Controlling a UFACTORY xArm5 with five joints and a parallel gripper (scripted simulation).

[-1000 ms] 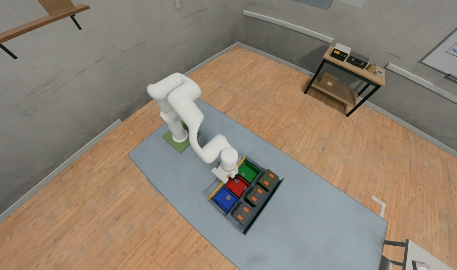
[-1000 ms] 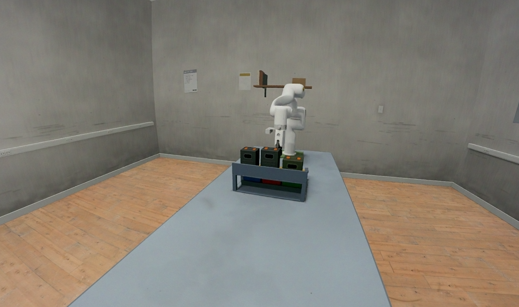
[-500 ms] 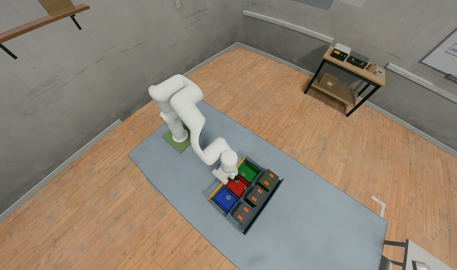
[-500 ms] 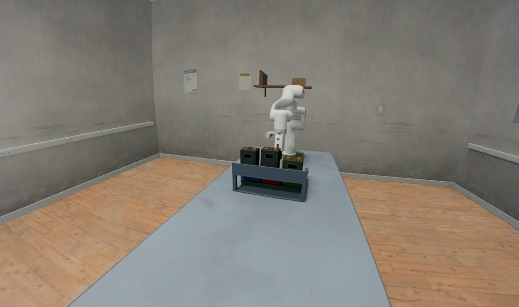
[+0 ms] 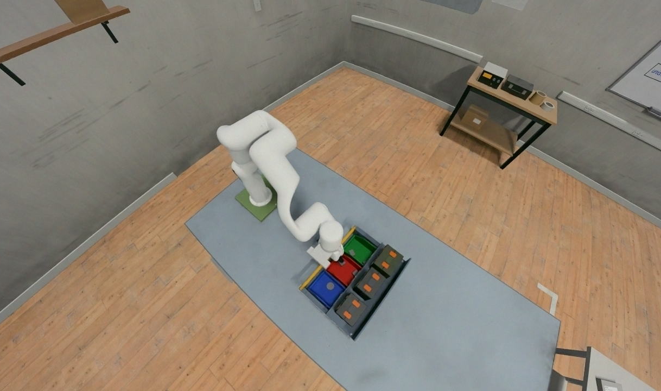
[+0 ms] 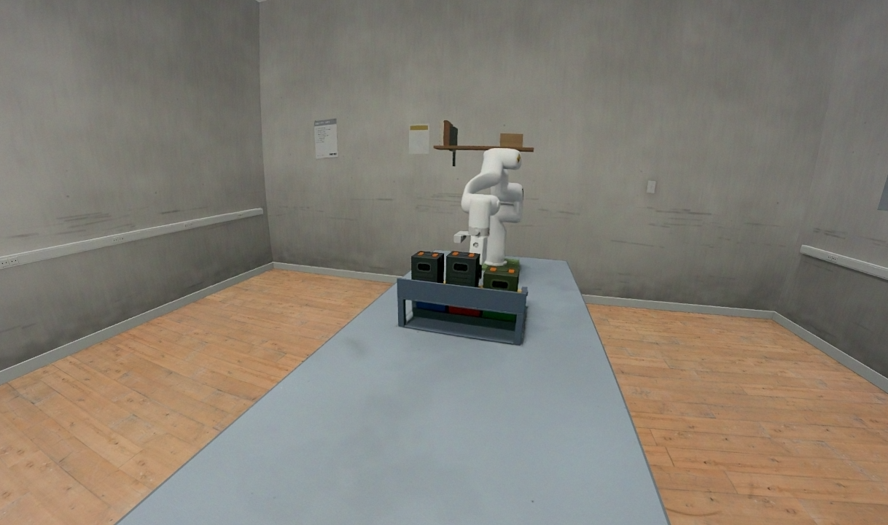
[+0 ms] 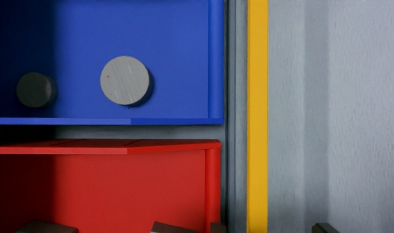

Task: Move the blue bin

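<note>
My hand is 40 mm above the yellow bar. From my hand the other things lie so: red bin: 110 mm ahead, 60 mm below; then grey shelf: 130 mm ahead, 40 mm below; then grey disc: 90 mm to the right, 90 mm below, 80 mm ahead.
</note>
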